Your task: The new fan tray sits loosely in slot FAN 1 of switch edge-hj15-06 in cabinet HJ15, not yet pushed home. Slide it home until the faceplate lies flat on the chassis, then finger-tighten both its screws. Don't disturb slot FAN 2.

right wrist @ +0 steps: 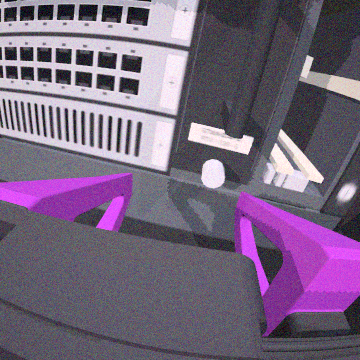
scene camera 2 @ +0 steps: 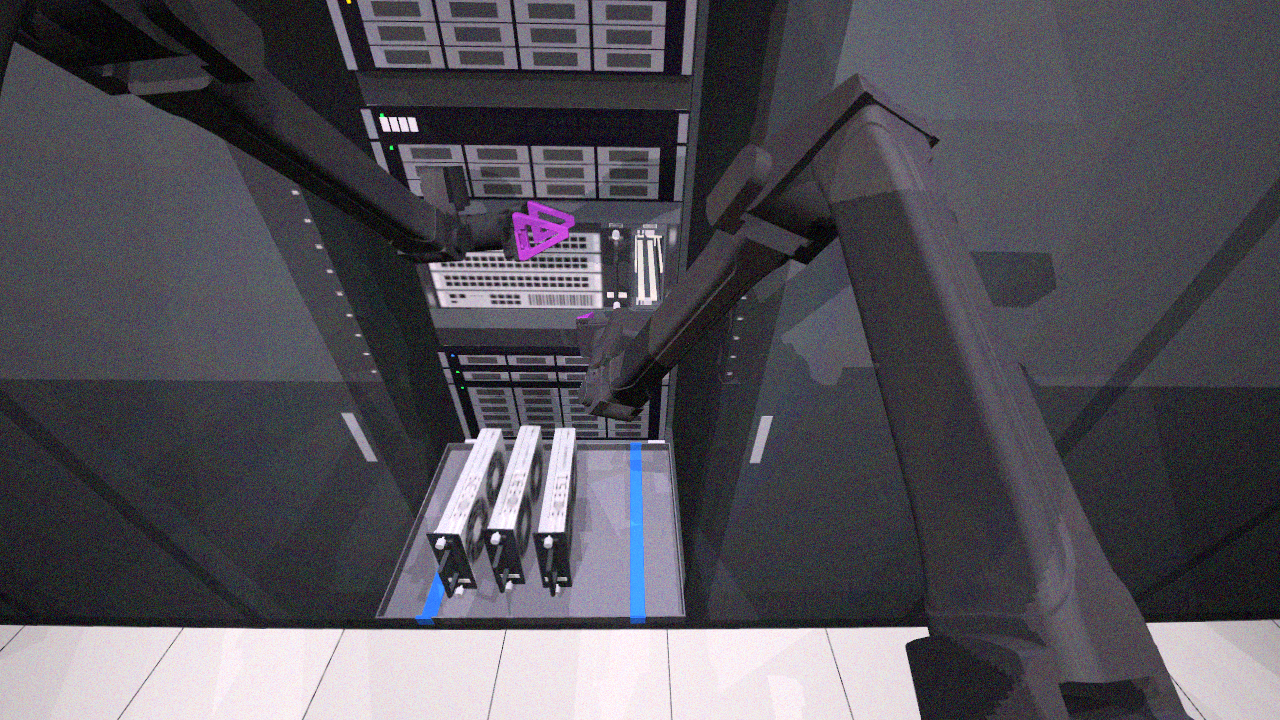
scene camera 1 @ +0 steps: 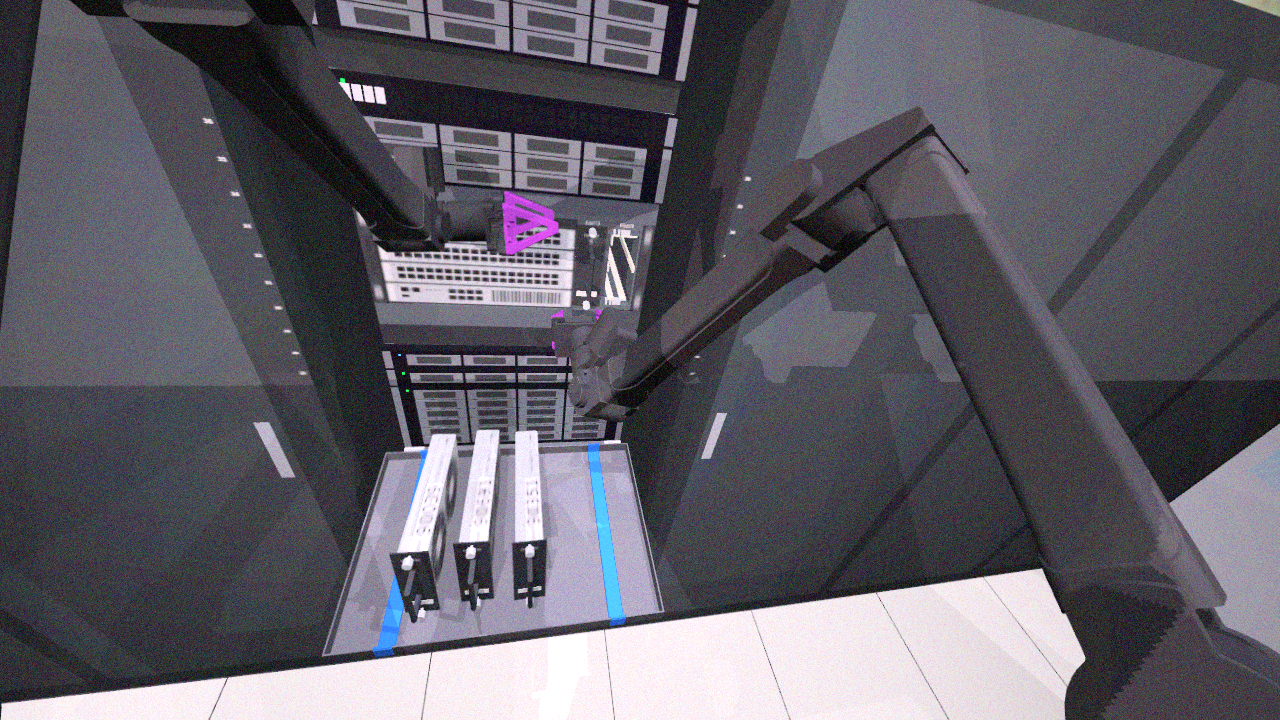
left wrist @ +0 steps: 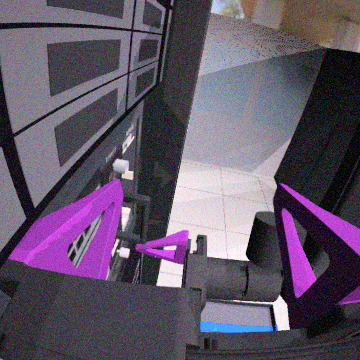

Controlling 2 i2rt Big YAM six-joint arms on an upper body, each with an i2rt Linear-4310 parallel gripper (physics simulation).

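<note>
The fan tray [scene camera 1: 588,268] [scene camera 2: 613,268] [right wrist: 210,75] stands in slot FAN 1 with a dark faceplate and upright handle; any gap to the chassis is unclear. Its pale upper screw [scene camera 1: 592,232] [scene camera 2: 615,234] [left wrist: 120,166] and lower screw [scene camera 1: 586,305] [scene camera 2: 616,305] [left wrist: 123,251] [right wrist: 213,173] show. My left gripper [scene camera 1: 556,223] [scene camera 2: 571,223] [left wrist: 197,188] is open and empty, left of the upper screw in the scene views. My right gripper [scene camera 1: 577,315] [right wrist: 184,192] is partly open and empty, just below the lower screw. Slot FAN 2 [scene camera 1: 619,268] [scene camera 2: 648,268], with cream strips, is right of the tray.
White port modules [scene camera 1: 528,275] [scene camera 2: 554,281] [right wrist: 85,75] lie left of the fan tray. A grey bin [scene camera 1: 640,537] [scene camera 2: 677,537] below holds three spare fan modules [scene camera 1: 529,501] [scene camera 2: 557,501] and blue strips. Dark cabinet sides flank the rack, with servers above and below the switch.
</note>
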